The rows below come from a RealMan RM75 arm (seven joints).
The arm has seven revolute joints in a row. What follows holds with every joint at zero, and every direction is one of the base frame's. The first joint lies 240.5 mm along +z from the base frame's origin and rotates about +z. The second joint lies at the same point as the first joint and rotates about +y. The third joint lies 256 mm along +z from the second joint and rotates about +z. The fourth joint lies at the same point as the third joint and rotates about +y. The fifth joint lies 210 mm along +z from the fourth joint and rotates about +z. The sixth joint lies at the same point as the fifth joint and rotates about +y. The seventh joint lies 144 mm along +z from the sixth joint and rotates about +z. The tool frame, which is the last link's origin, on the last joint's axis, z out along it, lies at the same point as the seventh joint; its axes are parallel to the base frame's.
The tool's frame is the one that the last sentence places.
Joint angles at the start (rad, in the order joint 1, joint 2, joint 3, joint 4, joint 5, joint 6, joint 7): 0.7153 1.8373 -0.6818 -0.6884 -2.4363 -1.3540 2.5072
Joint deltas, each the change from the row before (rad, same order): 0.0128 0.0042 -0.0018 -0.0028 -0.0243 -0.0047 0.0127; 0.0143 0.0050 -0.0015 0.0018 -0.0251 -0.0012 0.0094; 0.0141 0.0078 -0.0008 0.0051 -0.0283 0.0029 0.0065; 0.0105 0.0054 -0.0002 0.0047 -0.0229 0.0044 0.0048; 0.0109 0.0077 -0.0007 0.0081 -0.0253 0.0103 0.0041; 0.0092 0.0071 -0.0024 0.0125 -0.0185 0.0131 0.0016; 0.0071 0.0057 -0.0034 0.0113 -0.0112 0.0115 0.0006; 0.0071 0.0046 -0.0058 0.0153 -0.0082 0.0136 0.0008; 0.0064 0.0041 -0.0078 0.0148 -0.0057 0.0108 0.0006; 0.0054 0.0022 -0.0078 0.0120 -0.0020 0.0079 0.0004
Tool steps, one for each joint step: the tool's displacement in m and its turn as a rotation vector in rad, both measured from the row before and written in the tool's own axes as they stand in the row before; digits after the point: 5 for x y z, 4 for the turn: -0.00150 0.00330 0.00198 0.0095 0.0158 -0.0058; -0.00131 0.00345 0.00291 0.0097 0.0161 -0.0075; -0.00022 0.00326 0.00428 0.0113 0.0177 -0.0083; -0.00028 0.00193 0.00305 0.0113 0.0124 -0.0062; 0.00027 0.00194 0.00443 0.0135 0.0127 -0.0065; 0.00084 0.00186 0.00497 0.0097 0.0112 -0.0054; 0.00069 0.00187 0.00426 0.0056 0.0082 -0.0047; 0.00092 0.00184 0.00465 0.0047 0.0088 -0.0038; 0.00121 0.00210 0.00445 0.0028 0.0106 -0.0046; 0.00062 0.00187 0.00324 0.0013 0.0081 -0.0045
